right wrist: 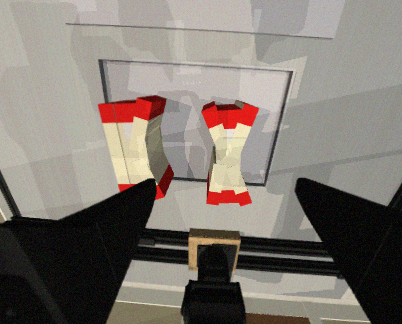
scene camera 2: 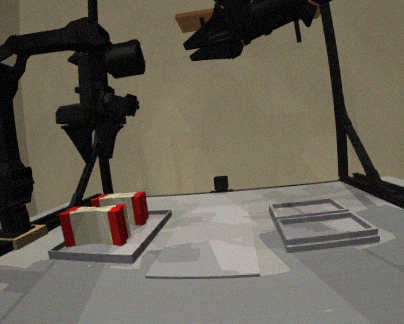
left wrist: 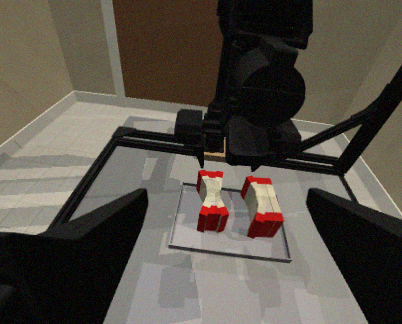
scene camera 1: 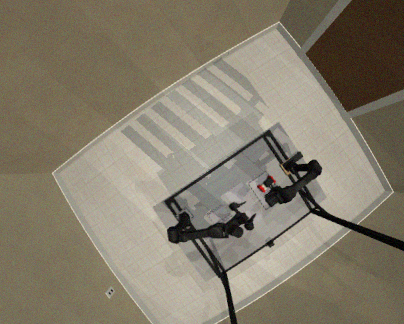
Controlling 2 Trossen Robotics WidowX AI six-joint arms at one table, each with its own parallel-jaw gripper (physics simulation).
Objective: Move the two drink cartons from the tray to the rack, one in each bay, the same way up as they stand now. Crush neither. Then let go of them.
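Where they show: left gripper, between the fingertips: (scene camera 2: 187, 53) (left wrist: 226, 196) (scene camera 1: 251, 207); right gripper, between the fingertips: (right wrist: 224, 184) (scene camera 2: 100, 160) (left wrist: 227, 168) (scene camera 1: 270, 189); left arm's base, origin of its link: (scene camera 1: 184, 217); right arm's base, origin of its link: (right wrist: 213, 256) (scene camera 2: 17, 231) (left wrist: 213, 145) (scene camera 1: 288, 166).
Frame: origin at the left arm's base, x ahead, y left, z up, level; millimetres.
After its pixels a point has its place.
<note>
Two red-and-cream cartons stand in the tray (scene camera 2: 92, 256) {x 608, y -138, z -33 mm} (left wrist: 230, 253) {x 518, y -256, z -30 mm} (right wrist: 196, 65) {x 522, y -254, z -28 mm}. The pinched-looking near carton (scene camera 1: 261, 188) {x 576, y -210, z 28 mm} (scene camera 2: 92, 226) {x 633, y -205, z -1 mm} (left wrist: 212, 195) {x 619, y -217, z 29 mm} (right wrist: 228, 162) {x 633, y -219, z 30 mm} is in front in scene camera 2; the far carton (scene camera 2: 140, 206) {x 559, y -304, z 7 mm} (left wrist: 263, 205) {x 597, y -326, z 30 mm} (right wrist: 131, 145) {x 607, y -333, z 30 mm} is partly behind it. My right gripper (scene camera 2: 95, 157) {x 607, y -231, z 123 mm} (right wrist: 224, 184) {x 607, y -231, z 123 mm} is open and empty, pointing down above the cartons, its fingers either side of the near one in its wrist view but well above it. My left gripper (scene camera 1: 250, 209) {x 411, y -177, z 288 mm} (scene camera 2: 188, 51) {x 411, y -177, z 288 mm} (left wrist: 226, 196) {x 411, y -177, z 288 mm} is open and empty, high over the middle. The two-bay rack (scene camera 2: 332, 245) {x 215, y -111, z -39 mm} is empty.
A thin flat mat (scene camera 2: 215, 265) {x 400, y -101, z -40 mm} (right wrist: 200, 20) {x 473, y -247, z -40 mm} lies between tray and rack. The tray and rack have low walls. A black frame with uprights (scene camera 2: 340, 120) {x -54, y -529, z 165 mm} surrounds the table. My right arm hides part of the tray area in scene camera 1.
</note>
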